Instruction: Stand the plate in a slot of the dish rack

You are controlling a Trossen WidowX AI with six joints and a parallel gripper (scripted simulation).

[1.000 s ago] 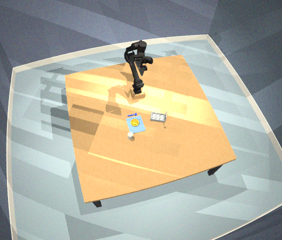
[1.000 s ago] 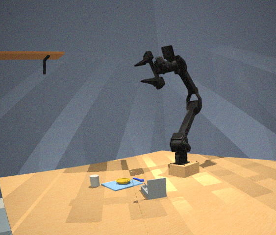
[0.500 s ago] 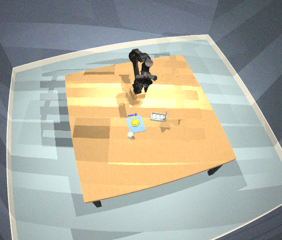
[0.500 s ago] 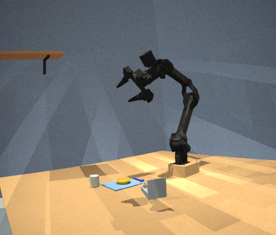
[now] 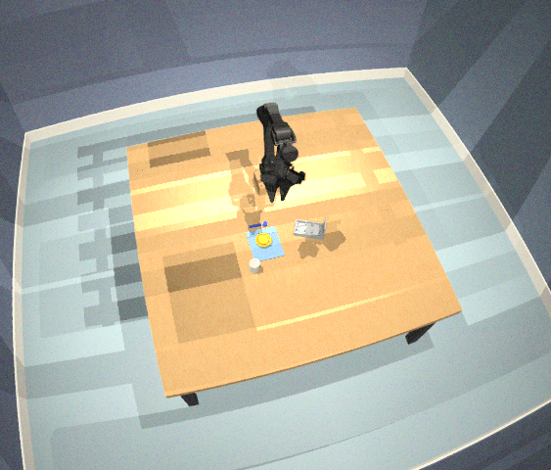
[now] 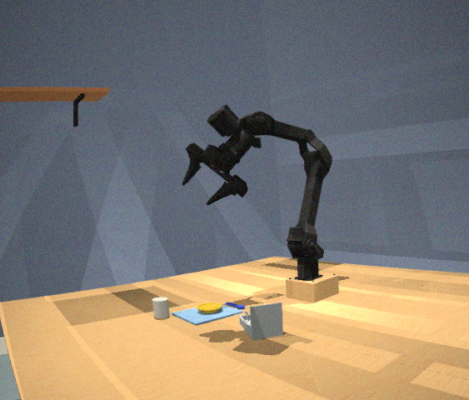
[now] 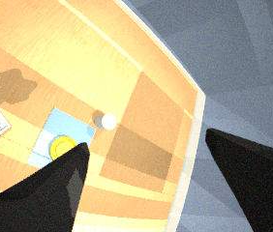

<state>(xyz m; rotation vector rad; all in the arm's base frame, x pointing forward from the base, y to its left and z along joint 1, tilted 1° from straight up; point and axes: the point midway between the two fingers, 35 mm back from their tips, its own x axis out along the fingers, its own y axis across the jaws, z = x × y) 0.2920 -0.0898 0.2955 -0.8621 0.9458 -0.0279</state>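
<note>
Right now the yellow plate is 4 cm behind my gripper tip, 3 cm to the right of it and 31 cm below it. Round my gripper tip: white cup (7 cm ahead, 11 cm to the right, 30 cm below); then blue utensil (12 cm behind, 1 cm to the right, 32 cm below); then mat (3 cm behind, 3 cm to the right, 33 cm below).
</note>
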